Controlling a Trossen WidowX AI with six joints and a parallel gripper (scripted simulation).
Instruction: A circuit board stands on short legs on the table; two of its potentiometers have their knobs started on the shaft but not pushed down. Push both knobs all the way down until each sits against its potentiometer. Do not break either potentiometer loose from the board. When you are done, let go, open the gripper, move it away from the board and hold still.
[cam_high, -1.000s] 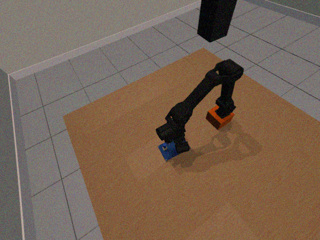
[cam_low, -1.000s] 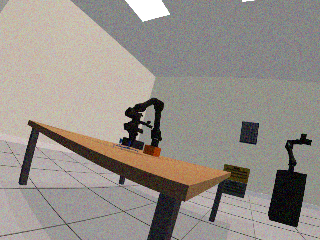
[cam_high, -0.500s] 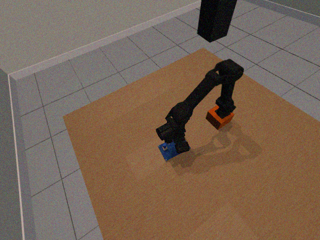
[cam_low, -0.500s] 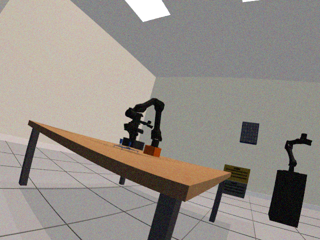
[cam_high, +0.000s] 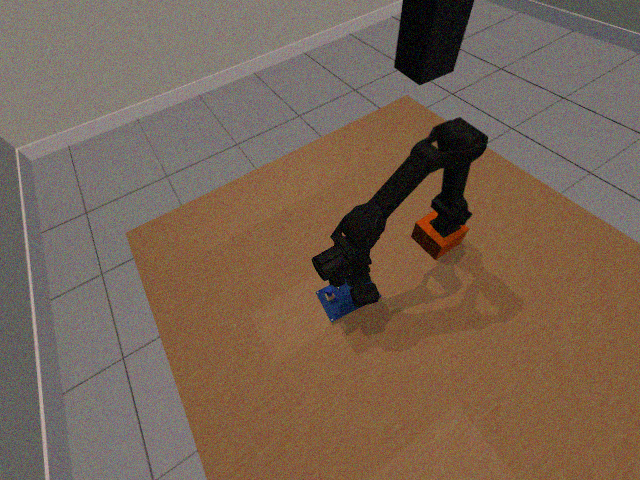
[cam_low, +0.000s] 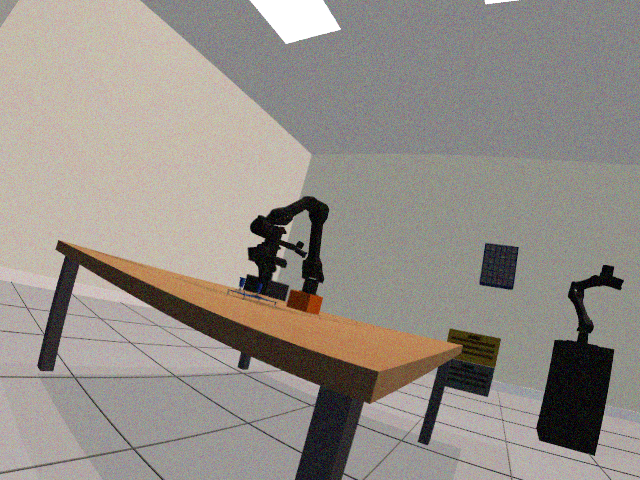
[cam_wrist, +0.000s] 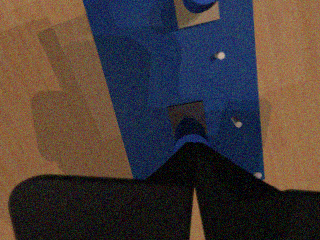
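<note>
My gripper tip is 7 cm short of the blue knob, 2 cm to the left of it and 1 cm above it.
</note>
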